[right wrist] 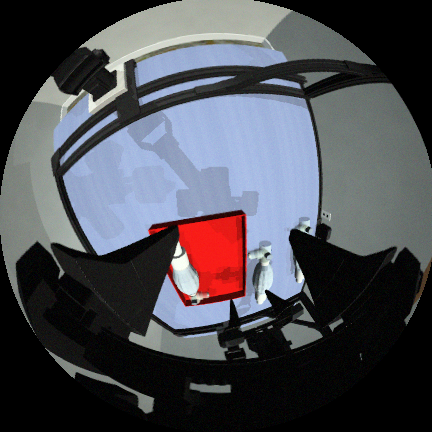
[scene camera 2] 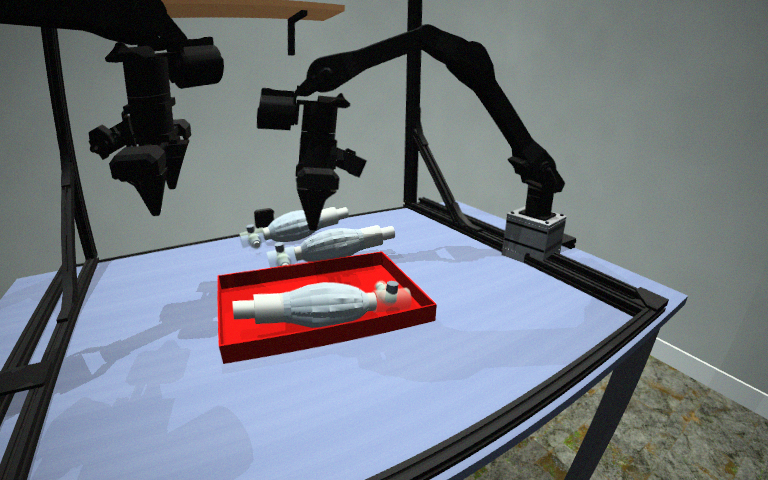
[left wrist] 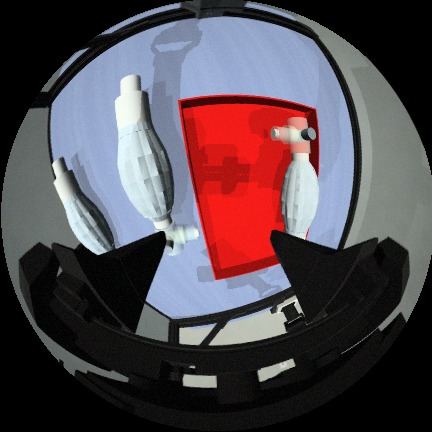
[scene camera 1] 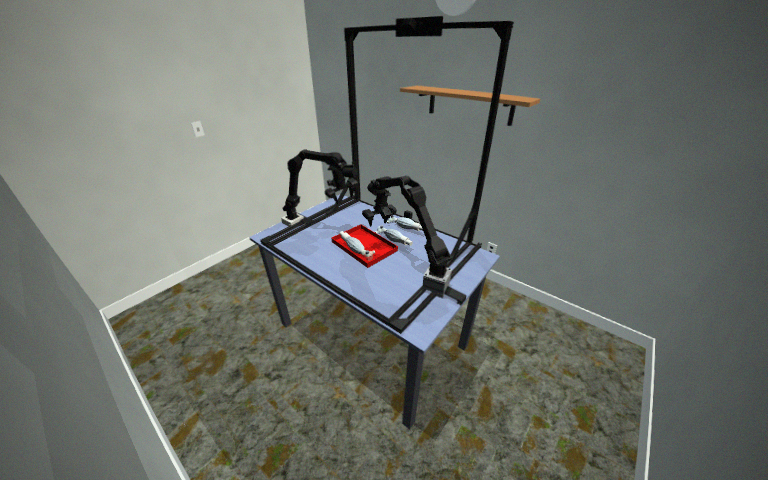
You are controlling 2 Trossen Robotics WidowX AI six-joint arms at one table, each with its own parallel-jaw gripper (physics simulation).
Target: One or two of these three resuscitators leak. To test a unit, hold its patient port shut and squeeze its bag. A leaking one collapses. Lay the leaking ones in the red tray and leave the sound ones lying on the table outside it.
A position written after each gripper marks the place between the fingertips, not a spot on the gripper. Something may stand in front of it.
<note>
In view: the left gripper (scene camera 2: 311, 223), the right gripper (scene camera 2: 165, 201), a red tray (scene camera 2: 239, 340), a resuscitator (scene camera 2: 318, 305), a resuscitator (scene camera 2: 334, 243) and a resuscitator (left wrist: 87, 222).
The red tray shows as well in the right wrist view (right wrist: 215, 244), in the left wrist view (left wrist: 236, 169) and in scene camera 1 (scene camera 1: 383, 248). The left gripper also shows in the right wrist view (right wrist: 248, 294) and in the left wrist view (left wrist: 218, 236). The right gripper shows as well in the right wrist view (right wrist: 236, 232).
</note>
